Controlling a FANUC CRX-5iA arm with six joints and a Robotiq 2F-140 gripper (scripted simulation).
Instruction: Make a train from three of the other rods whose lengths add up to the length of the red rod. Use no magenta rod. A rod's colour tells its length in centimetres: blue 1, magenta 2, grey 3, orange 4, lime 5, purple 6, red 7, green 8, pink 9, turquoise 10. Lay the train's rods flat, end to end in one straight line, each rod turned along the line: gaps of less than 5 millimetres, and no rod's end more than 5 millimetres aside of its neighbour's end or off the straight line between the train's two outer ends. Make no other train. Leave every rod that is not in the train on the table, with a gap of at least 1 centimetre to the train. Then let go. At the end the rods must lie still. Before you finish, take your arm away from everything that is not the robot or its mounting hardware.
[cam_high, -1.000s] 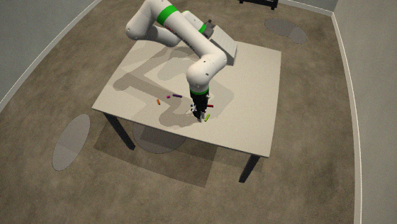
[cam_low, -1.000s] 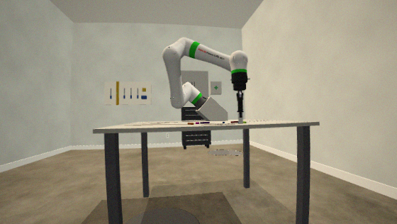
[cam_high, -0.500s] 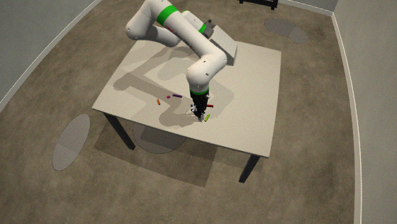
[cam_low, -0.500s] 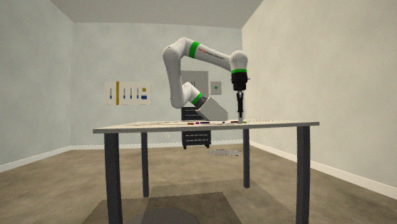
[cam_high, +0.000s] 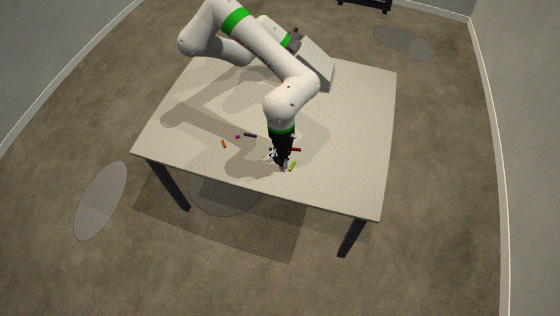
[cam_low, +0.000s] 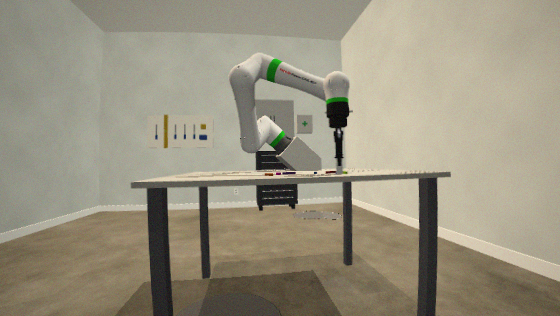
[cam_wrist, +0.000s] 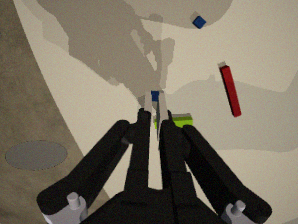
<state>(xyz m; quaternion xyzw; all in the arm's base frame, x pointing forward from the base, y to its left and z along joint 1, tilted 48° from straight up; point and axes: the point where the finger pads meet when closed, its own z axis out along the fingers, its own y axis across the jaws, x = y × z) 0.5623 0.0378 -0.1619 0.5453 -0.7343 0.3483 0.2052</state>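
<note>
The lime rod is 3 cm to the left of my hand, 3 cm below it and 2 cm behind it. Also, from my hand: magenta rod (25 cm to the right, 9 cm behind, 3 cm below); purple rod (20 cm to the right, 11 cm behind, 3 cm below); red rod (10 cm behind, 3 cm below, 1 cm to the left).
</note>
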